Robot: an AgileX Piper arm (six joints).
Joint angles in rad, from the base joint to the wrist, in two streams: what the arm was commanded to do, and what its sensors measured. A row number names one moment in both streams.
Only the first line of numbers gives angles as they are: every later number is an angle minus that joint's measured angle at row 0.
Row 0, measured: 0.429 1.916 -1.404 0.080 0.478 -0.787
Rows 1 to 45, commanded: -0.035 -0.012 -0.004 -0.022 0.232 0.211; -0.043 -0.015 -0.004 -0.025 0.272 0.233; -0.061 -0.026 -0.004 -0.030 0.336 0.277; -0.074 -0.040 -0.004 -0.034 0.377 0.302; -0.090 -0.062 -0.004 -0.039 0.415 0.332; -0.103 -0.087 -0.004 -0.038 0.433 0.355; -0.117 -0.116 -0.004 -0.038 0.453 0.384; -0.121 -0.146 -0.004 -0.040 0.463 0.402; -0.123 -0.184 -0.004 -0.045 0.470 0.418; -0.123 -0.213 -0.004 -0.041 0.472 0.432; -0.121 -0.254 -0.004 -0.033 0.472 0.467; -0.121 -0.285 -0.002 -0.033 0.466 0.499; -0.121 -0.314 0.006 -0.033 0.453 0.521; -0.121 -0.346 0.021 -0.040 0.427 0.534; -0.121 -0.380 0.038 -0.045 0.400 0.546; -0.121 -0.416 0.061 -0.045 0.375 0.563; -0.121 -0.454 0.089 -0.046 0.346 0.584; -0.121 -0.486 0.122 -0.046 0.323 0.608; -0.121 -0.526 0.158 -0.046 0.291 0.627; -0.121 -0.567 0.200 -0.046 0.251 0.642; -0.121 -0.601 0.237 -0.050 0.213 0.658; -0.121 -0.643 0.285 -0.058 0.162 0.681; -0.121 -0.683 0.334 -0.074 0.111 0.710; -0.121 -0.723 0.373 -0.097 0.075 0.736; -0.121 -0.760 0.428 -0.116 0.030 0.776; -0.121 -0.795 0.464 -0.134 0.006 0.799; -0.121 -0.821 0.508 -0.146 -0.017 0.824; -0.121 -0.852 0.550 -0.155 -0.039 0.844; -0.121 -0.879 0.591 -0.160 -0.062 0.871; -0.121 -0.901 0.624 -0.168 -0.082 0.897; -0.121 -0.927 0.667 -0.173 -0.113 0.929; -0.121 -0.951 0.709 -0.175 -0.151 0.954; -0.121 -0.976 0.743 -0.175 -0.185 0.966; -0.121 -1.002 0.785 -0.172 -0.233 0.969; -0.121 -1.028 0.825 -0.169 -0.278 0.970; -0.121 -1.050 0.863 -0.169 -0.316 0.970; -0.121 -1.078 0.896 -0.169 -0.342 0.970; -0.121 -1.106 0.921 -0.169 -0.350 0.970; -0.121 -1.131 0.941 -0.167 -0.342 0.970; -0.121 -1.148 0.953 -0.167 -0.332 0.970; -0.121 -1.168 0.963 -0.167 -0.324 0.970; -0.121 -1.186 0.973 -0.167 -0.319 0.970; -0.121 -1.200 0.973 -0.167 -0.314 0.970; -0.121 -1.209 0.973 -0.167 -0.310 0.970; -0.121 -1.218 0.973 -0.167 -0.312 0.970
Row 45, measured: -0.118 -1.171 0.964 -0.158 -0.306 0.969
